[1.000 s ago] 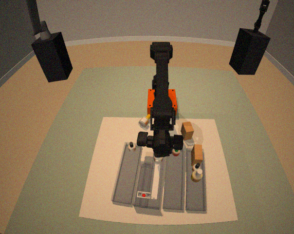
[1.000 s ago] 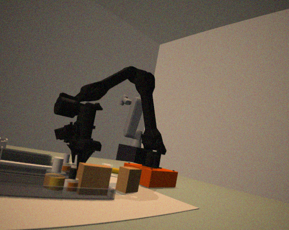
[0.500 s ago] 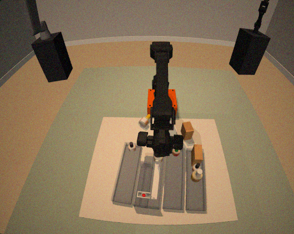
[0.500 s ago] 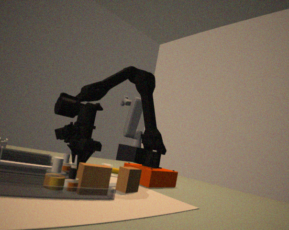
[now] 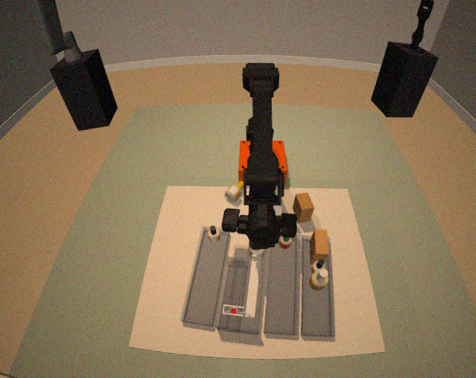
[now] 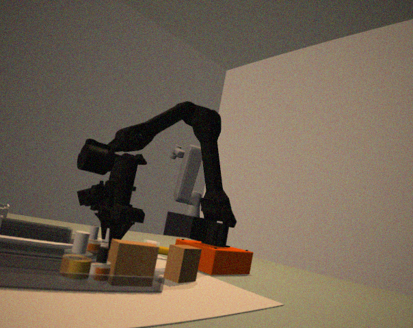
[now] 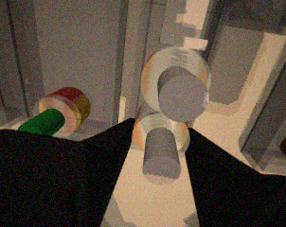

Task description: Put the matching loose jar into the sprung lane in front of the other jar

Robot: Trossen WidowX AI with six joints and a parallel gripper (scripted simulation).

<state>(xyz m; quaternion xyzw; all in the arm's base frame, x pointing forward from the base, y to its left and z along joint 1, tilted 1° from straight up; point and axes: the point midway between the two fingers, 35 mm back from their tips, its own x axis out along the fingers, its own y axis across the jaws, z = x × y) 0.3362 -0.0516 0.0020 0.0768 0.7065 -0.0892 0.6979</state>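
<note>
Now: gripper tip 20 mm short of the green-capped jar and 80 mm to the right of it. From my gripper tip the other things lie so: red mark (210 mm ahead, 90 mm to the right, 40 mm above); then sprung lane (130 mm ahead, 60 mm to the right, 10 mm below).
</note>
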